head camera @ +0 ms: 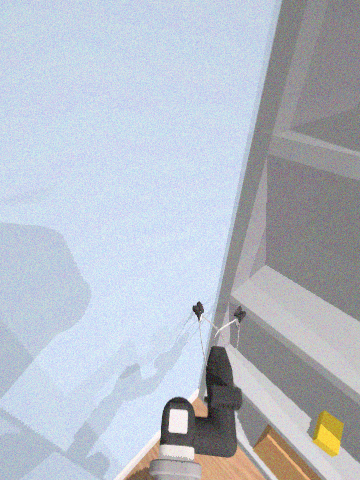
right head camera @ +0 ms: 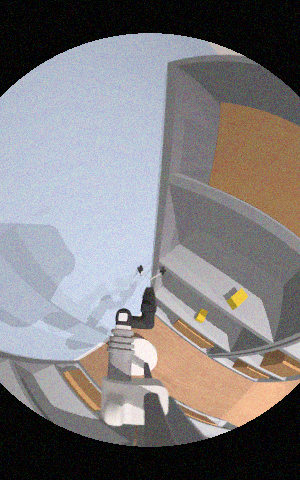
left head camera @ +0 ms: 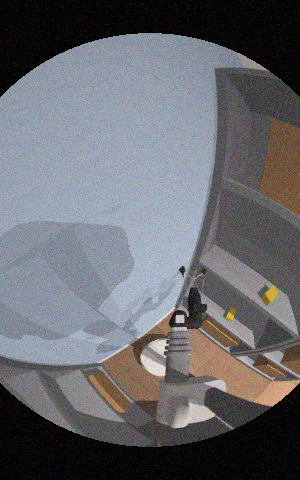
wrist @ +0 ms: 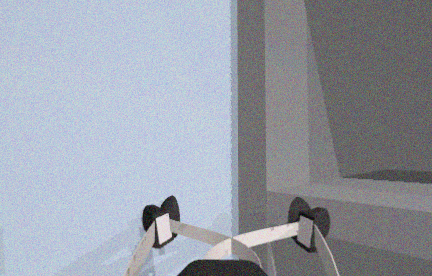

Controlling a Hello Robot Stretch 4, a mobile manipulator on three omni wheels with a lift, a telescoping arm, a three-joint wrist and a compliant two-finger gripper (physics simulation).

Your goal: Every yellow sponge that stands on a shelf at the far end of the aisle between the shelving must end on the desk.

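Places are measured from the robot's base along level axes (x right, y ahead, z up), in centimetres.
Where they show: gripper, fingertip midpoint: [head camera: 219,304] [right head camera: 151,265] [left head camera: 192,266] [wrist: 234,213]; robot's base, origin of the base link: [right head camera: 135,355] [left head camera: 161,355].
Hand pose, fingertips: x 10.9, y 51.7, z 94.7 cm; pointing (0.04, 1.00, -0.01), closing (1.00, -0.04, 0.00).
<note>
Things, the pixels of their top centre, and the offset from my fingertips. "pt": a spot on its surface instead.
- second yellow sponge, middle of its top: [head camera: 330,431] [right head camera: 202,314] [left head camera: 231,312] dy -19.3, dx +41.3, dz -39.6 cm
- shelving's left side panel, surface spot: [wrist: 251,100] pt dy +4.1, dx +2.2, dz +11.3 cm
- large brown box, middle of its top: [right head camera: 290,138] dy -10.8, dx +40.6, dz +74.3 cm
- orange-brown box, middle of its top: [head camera: 337,459] [right head camera: 203,322] [left head camera: 229,321] dy -22.5, dx +52.4, dz -62.8 cm
A yellow sponge [left head camera: 270,294] [right head camera: 236,298] stands on the upper of two grey shelf boards, right of my arm. A second yellow sponge [head camera: 328,434] [left head camera: 230,314] [right head camera: 201,315] stands on the lower board. My gripper [head camera: 219,312] [left head camera: 192,271] [right head camera: 151,270] [wrist: 234,213] is open and empty, its fingers apart. It points toward the shelving's left side panel [wrist: 251,100], where the panel meets the pale wall, and is apart from both sponges. No sponge shows in the wrist view. The desk does not show in these views.
A pale blue wall [head camera: 125,125] [wrist: 100,100] fills the left. A large brown box [left head camera: 285,165] [right head camera: 260,160] stands on a higher shelf. An orange-brown box [head camera: 285,455] [left head camera: 222,332] [right head camera: 192,334] is low under the sponges. More low shelving is at the lower left of both side head views.
</note>
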